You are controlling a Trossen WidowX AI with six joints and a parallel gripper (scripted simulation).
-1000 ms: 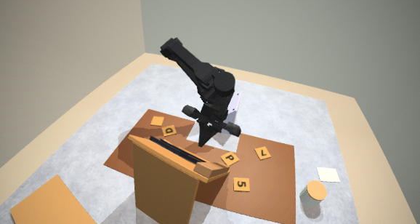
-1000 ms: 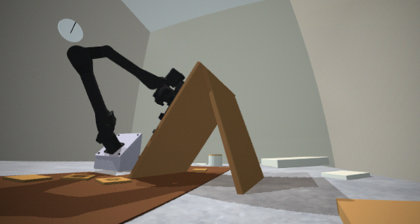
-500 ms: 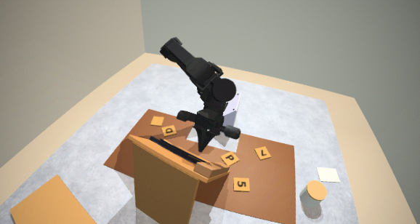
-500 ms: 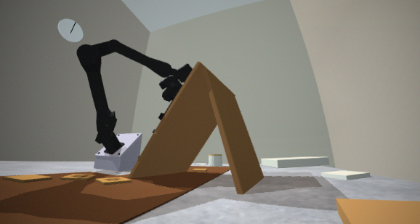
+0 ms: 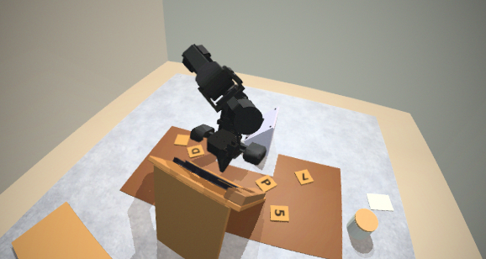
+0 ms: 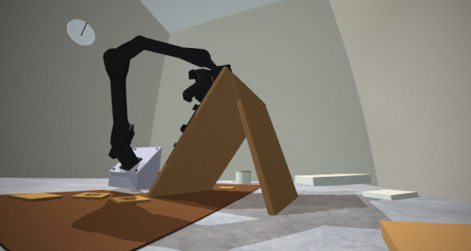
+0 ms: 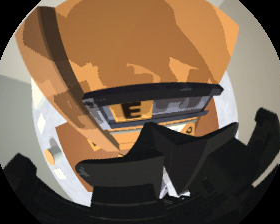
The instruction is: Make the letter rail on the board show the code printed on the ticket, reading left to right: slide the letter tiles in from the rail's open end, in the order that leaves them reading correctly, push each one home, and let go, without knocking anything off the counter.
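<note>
My gripper tip is now 20 mm short of the letter tile, 20 mm to the right of it and 20 mm above it. The rest, counted from my gripper tip: lidded jar 100 mm behind, 450 mm to the left, 160 mm below; white ticket 50 mm behind, 60 mm to the right, 110 mm below; brown mat 150 mm behind, 200 mm below.
</note>
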